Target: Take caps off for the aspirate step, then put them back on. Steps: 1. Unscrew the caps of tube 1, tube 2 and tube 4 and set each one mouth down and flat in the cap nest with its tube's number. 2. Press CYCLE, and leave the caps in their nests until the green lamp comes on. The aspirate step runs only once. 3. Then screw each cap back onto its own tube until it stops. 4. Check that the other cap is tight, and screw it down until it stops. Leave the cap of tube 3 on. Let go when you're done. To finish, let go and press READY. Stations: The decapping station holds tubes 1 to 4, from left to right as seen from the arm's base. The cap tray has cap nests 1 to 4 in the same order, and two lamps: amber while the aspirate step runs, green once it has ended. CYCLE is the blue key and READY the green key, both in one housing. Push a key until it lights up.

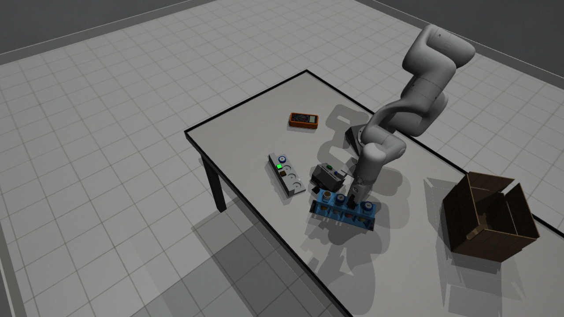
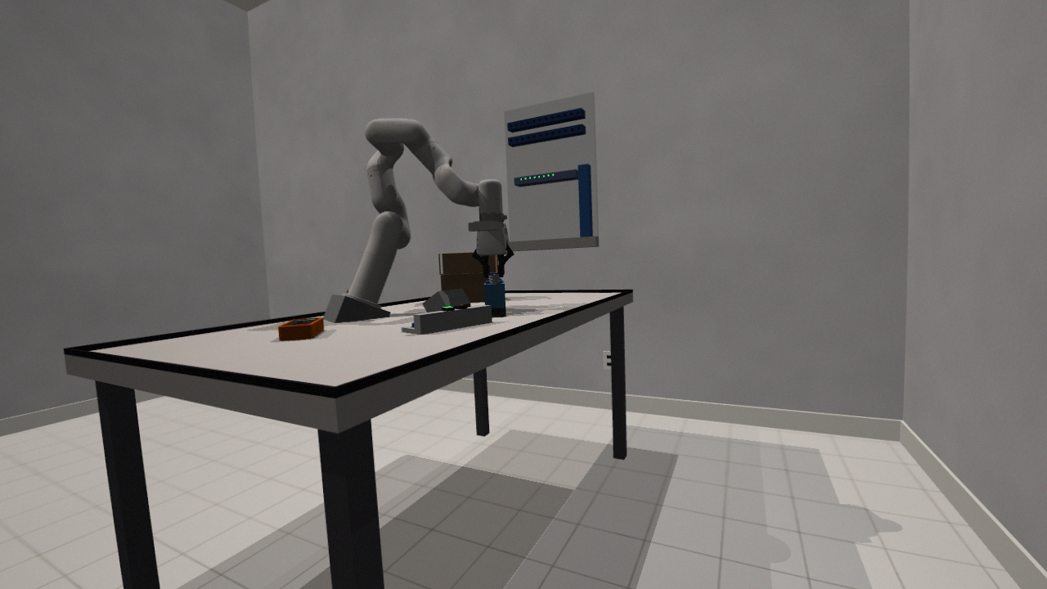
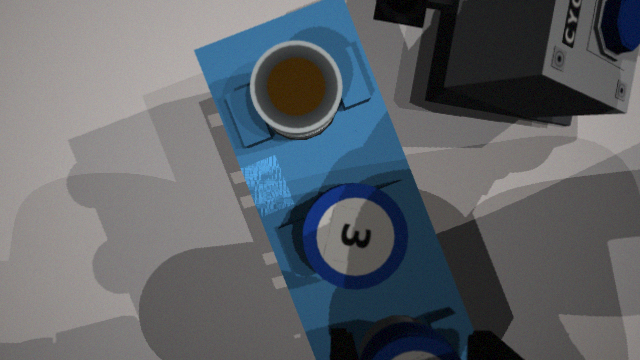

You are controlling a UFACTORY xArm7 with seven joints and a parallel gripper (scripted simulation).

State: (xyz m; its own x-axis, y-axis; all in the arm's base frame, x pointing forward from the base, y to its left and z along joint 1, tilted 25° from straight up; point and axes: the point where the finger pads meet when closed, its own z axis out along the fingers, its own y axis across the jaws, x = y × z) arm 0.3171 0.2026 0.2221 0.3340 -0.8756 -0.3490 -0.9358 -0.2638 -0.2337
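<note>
Right now my hand is 10 mm above the cap 2. Round my hand: cap 3: 40 mm to the right, 40 mm ahead, 20 mm below; blue key: 170 mm to the right, 60 mm below, 50 mm behind; cap 1: 40 mm to the left, 30 mm behind, 20 mm below.
</note>
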